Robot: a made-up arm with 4 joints.
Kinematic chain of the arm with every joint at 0, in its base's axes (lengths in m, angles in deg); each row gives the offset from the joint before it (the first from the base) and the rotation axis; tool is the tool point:
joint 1: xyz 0 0 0.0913 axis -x
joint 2: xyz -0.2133 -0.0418 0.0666 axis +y
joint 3: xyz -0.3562 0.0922 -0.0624 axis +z
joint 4: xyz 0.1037 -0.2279 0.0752 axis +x
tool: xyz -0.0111 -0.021 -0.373
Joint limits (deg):
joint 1: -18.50..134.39
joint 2: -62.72..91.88
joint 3: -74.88..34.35
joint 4: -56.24..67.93
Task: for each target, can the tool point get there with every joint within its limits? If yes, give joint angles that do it. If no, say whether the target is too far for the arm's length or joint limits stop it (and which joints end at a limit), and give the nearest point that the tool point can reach.
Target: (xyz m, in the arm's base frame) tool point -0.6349 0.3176 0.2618
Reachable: yes | joints 91.28 77.89 -17.26 5.98
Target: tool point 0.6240 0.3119 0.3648
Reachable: no: joint limits stop it (at a limit: joint 1, joint 2, joint 3) | nearest point 0.0321 0.1202 0.3451 | short by 0.622 m
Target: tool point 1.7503 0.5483 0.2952
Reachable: no: too far | nearest point 0.0386 0.0979 0.3446 | short by 1.771 m
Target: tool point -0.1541 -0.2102 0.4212
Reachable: yes | joints 110.42 -34.34 18.18 -12.91
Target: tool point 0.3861 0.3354 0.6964
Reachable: no: joint limits stop it (at a limit: joint 1, joint 2) | nearest point -0.0292 0.1449 0.4675 | short by 0.511 m
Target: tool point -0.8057 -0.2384 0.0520
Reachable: yes | joints 9.25 21.87 -43.86 -7.66
